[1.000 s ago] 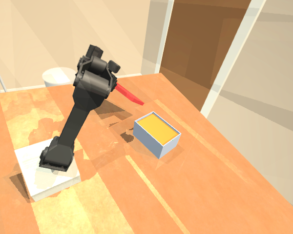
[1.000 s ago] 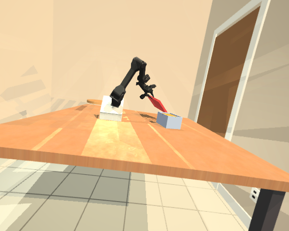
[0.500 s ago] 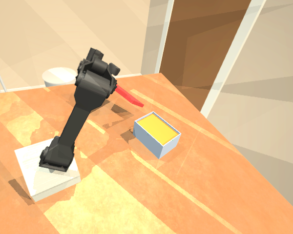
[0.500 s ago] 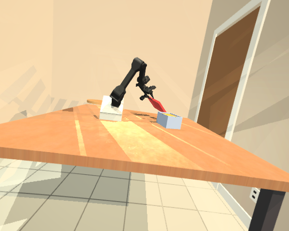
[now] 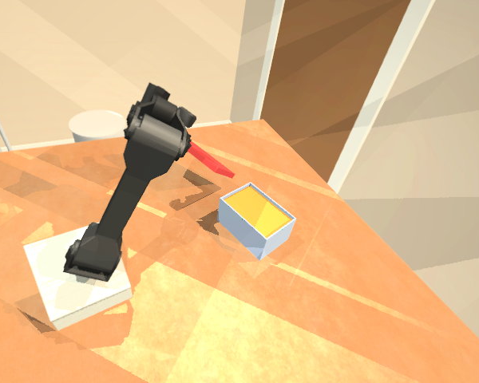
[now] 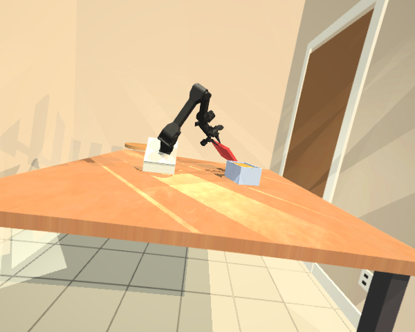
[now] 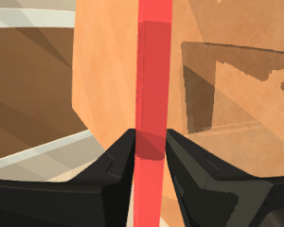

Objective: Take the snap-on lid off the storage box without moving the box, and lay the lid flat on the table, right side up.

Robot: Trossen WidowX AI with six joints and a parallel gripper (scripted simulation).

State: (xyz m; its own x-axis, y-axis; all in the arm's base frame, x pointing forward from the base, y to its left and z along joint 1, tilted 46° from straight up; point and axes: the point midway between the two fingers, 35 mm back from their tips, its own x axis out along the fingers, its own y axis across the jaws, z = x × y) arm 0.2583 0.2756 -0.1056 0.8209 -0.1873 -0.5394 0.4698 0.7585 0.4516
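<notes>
Now: gripper tip 50 mm short of the lid, 50 mm above it and 40 mm to the right of it. Also, from my gripper tip: storage box 220 mm to the right, 150 mm ahead, 130 mm below.
</notes>
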